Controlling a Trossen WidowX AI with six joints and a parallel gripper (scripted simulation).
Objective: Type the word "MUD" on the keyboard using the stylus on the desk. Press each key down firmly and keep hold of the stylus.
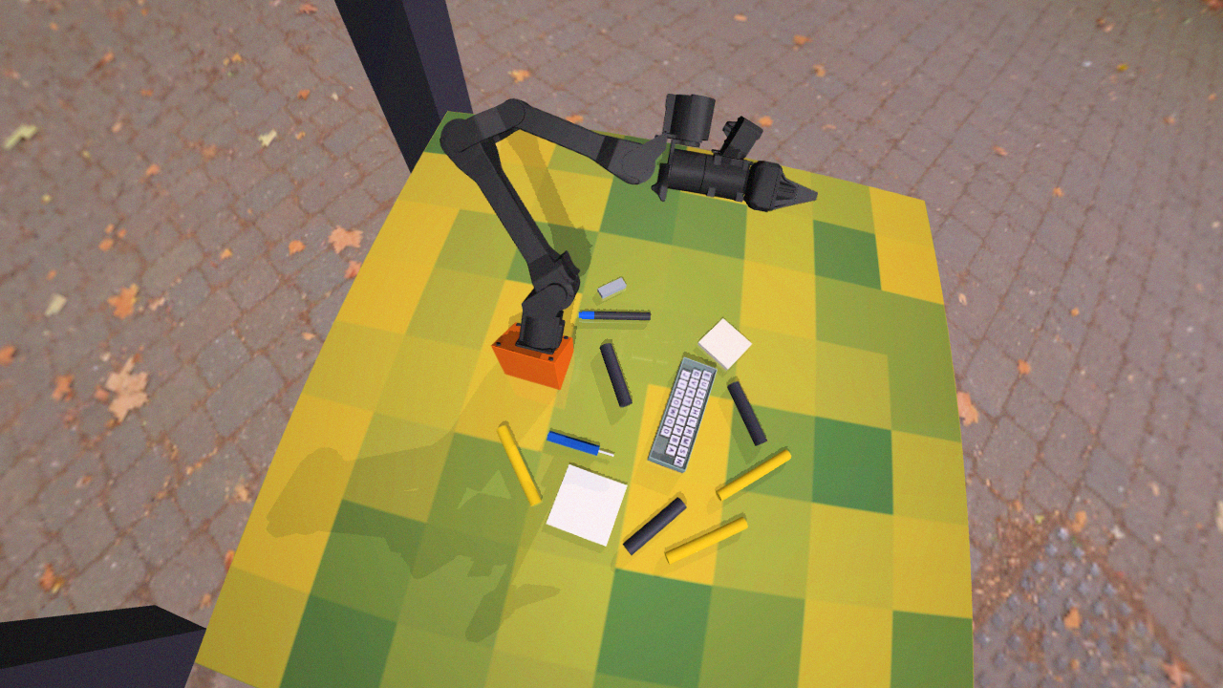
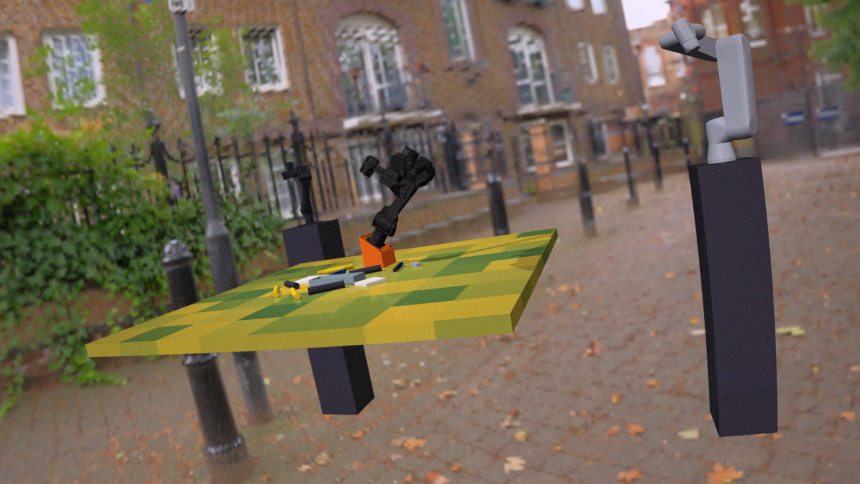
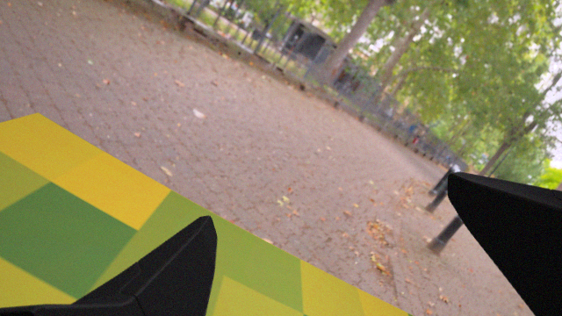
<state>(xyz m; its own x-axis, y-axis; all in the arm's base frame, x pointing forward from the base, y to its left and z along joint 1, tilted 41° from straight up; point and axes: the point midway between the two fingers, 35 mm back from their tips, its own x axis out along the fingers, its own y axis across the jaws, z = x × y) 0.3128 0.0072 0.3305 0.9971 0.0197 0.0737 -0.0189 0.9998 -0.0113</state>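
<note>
Now: gripper tip 11 cm past the D key, 31 cm to the left of it and 31 cm above it. The rest, counted from my gripper tip: small grey block: 27 cm behind, 4 cm to the right, 32 cm below; m key: 8 cm behind, 32 cm to the right, 31 cm below; blue-tipped pen: 28 cm behind, 11 cm to the right, 31 cm below.
</note>
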